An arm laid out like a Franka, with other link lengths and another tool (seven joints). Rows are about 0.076 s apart.
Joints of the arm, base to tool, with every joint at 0 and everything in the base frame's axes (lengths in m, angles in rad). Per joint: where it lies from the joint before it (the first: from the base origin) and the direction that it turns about. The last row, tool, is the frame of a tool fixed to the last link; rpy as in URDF.
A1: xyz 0 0 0.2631 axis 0 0 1
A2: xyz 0 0 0 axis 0 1 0
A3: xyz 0 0 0.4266 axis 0 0 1
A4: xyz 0.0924 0 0 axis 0 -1 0
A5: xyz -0.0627 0 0.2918 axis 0 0 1
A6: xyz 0 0 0 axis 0 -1 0
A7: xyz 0.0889 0 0 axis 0 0 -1
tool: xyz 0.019 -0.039 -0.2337 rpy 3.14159 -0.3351 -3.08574
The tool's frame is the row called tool.
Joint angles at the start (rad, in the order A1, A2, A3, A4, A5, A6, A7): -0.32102 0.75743 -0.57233 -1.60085 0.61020 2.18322 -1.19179
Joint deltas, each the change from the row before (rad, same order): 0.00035 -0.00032 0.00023 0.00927 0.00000 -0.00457 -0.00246; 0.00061 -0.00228 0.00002 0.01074 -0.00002 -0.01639 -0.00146; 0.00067 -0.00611 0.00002 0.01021 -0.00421 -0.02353 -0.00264; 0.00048 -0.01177 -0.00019 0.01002 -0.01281 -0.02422 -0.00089; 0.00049 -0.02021 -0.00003 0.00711 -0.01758 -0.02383 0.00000; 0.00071 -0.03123 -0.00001 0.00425 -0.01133 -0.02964 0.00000; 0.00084 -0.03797 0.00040 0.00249 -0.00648 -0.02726 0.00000; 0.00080 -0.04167 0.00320 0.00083 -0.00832 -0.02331 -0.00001; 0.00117 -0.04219 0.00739 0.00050 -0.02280 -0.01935 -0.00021
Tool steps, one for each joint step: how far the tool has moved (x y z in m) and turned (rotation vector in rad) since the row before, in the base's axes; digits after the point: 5 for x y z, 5 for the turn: 0.00336 -0.00001 0.00297 -0.00194 -0.00487 0.00688; 0.00302 0.00238 0.00342 0.00706 -0.00258 0.00784; 0.00209 0.00380 0.00493 0.01071 0.00014 0.01215; 0.00107 0.00311 0.00854 0.00587 0.00173 0.01491; -0.00010 0.00297 0.01313 0.00248 -0.00067 0.01544; -0.00056 0.00495 0.01891 0.00834 -0.01066 0.01183; -0.00051 0.00532 0.02302 0.00742 -0.02030 0.00908; -0.00069 0.00604 0.02472 0.00427 -0.02352 0.01140; -0.00164 0.00651 0.02421 -0.00487 -0.01553 0.02131
